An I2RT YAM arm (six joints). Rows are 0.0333 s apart.
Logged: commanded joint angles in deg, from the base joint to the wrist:
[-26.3, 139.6, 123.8, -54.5, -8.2, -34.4]
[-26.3, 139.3, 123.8, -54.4, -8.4, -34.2]
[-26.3, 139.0, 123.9, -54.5, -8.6, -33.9]
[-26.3, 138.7, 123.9, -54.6, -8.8, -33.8]
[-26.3, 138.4, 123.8, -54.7, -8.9, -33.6]
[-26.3, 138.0, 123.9, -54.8, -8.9, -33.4]
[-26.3, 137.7, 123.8, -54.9, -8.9, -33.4]
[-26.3, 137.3, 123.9, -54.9, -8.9, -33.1]
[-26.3, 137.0, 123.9, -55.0, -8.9, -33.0]
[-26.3, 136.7, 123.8, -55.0, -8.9, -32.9]
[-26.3, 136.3, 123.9, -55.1, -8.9, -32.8]
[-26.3, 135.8, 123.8, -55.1, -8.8, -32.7]
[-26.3, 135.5, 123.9, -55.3, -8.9, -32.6]
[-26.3, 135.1, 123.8, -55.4, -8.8, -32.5]
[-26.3, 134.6, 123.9, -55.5, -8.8, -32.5]
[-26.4, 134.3, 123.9, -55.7, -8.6, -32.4]
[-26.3, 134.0, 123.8, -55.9, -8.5, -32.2]
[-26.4, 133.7, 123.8, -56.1, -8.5, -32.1]
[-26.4, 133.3, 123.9, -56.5, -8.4, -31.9]
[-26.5, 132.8, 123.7, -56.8, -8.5, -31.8]
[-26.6, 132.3, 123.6, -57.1, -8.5, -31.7]
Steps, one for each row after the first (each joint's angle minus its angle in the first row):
[0.0, -0.3, 0.0, 0.1, -0.2, 0.2]
[0.0, -0.6, 0.1, 0.0, -0.4, 0.5]
[0.0, -0.9, 0.1, -0.1, -0.6, 0.6]
[0.0, -1.2, 0.0, -0.2, -0.7, 0.8]
[0.0, -1.6, 0.1, -0.3, -0.7, 1.0]
[0.0, -1.9, 0.0, -0.4, -0.7, 1.0]
[0.0, -2.3, 0.1, -0.4, -0.7, 1.3]
[0.0, -2.6, 0.1, -0.5, -0.7, 1.4]
[0.0, -2.9, 0.0, -0.5, -0.7, 1.5]
[0.0, -3.3, 0.1, -0.6, -0.7, 1.6]
[0.0, -3.8, 0.0, -0.6, -0.6, 1.7]
[0.0, -4.1, 0.1, -0.8, -0.7, 1.8]
[0.0, -4.5, 0.0, -0.9, -0.6, 1.9]
[0.0, -5.0, 0.1, -1.0, -0.6, 1.9]
[-0.1, -5.3, 0.1, -1.2, -0.4, 2.0]
[0.0, -5.6, 0.0, -1.4, -0.3, 2.2]
[-0.1, -5.9, 0.0, -1.6, -0.3, 2.3]
[-0.1, -6.3, 0.1, -2.0, -0.2, 2.5]
[-0.2, -6.8, -0.1, -2.3, -0.3, 2.6]
[-0.3, -7.3, -0.2, -2.6, -0.3, 2.7]

